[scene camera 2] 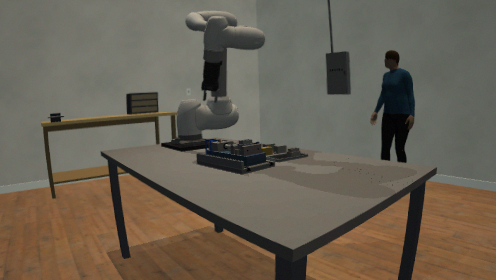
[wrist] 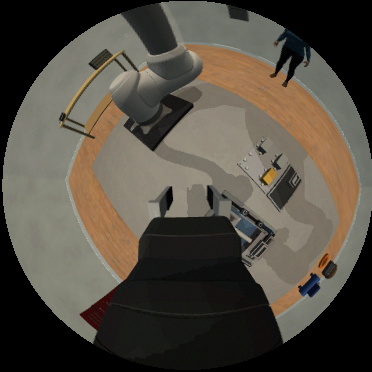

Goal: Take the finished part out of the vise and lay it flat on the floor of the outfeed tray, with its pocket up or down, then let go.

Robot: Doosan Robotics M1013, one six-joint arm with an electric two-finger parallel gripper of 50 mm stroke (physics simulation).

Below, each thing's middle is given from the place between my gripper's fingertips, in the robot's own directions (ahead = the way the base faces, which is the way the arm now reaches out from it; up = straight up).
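You'd find my gripper 28 cm above the light plate [wrist: 256, 163], and it's 8 cm short of the plate and 27 cm to the right of it.
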